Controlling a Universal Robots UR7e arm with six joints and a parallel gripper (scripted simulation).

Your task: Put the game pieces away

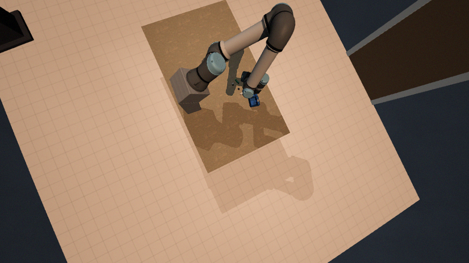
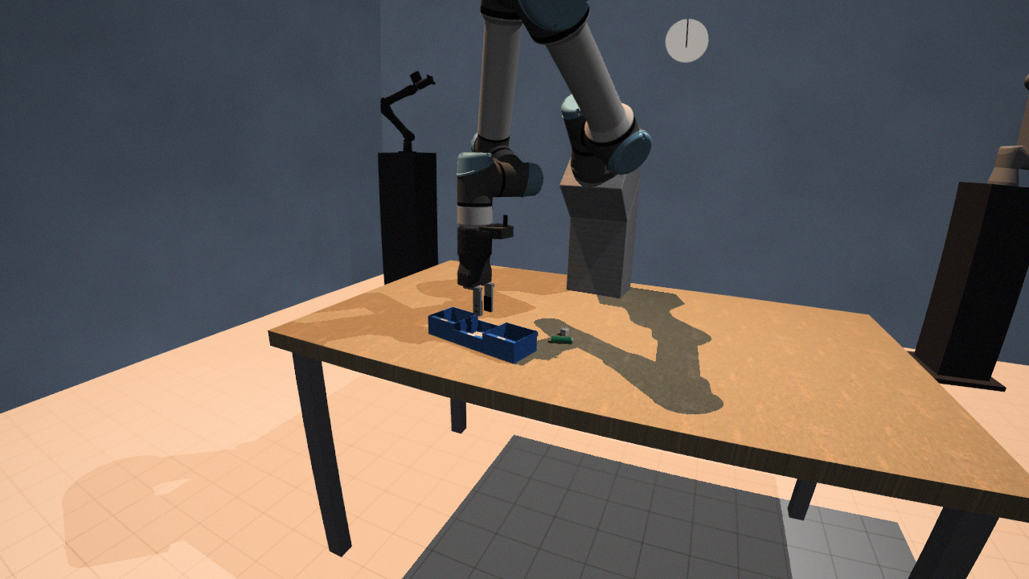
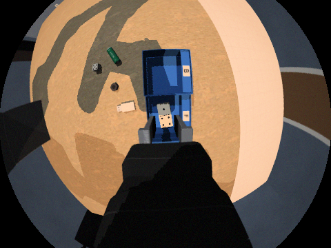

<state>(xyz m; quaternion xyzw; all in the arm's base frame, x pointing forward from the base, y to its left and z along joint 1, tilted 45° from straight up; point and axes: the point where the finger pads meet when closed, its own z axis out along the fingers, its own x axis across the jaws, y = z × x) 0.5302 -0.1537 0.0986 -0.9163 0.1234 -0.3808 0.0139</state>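
My hand is 160 mm to the right of the pale cube, 110 mm past it and 80 mm above it. The rest, counted from my hand: pale domino-like tile 70 mm below; then blue bin 60 mm below, 10 mm ahead; then pale flat block 80 mm below, 70 mm behind, 40 mm to the left.
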